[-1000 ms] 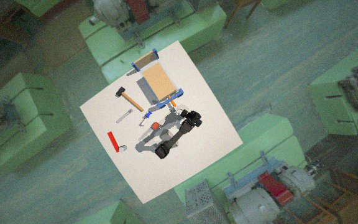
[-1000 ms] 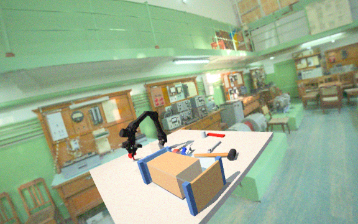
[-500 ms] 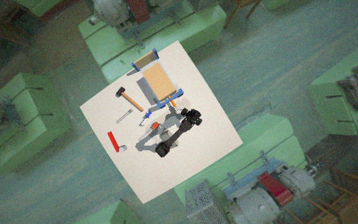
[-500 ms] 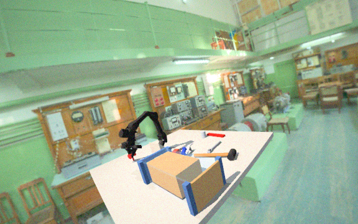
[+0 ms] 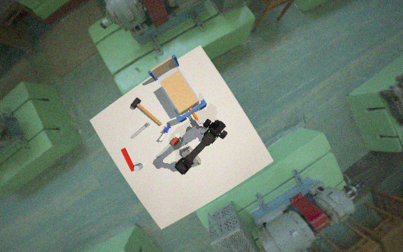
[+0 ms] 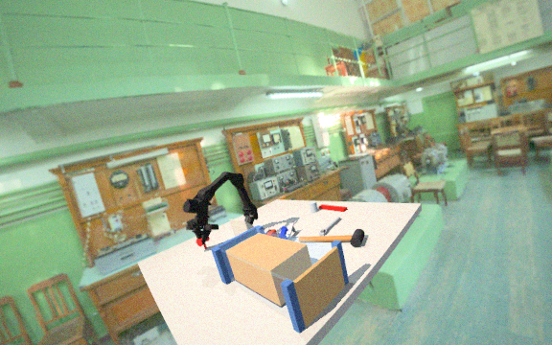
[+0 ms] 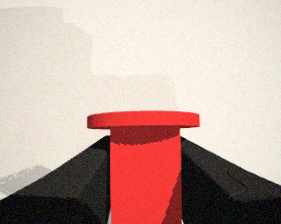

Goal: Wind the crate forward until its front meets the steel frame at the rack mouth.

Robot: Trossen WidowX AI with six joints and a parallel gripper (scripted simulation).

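My gripper tip is 200 mm short of the blue steel frame, 100 mm to the right of it and 30 mm above it. The rest, counted from my gripper tip: blue knob 370 mm to the left, 210 mm ahead, 90 mm below; then red knob 20 mm to the left, 10 mm behind; then winch 100 mm to the left, 100 mm below, 20 mm ahead.
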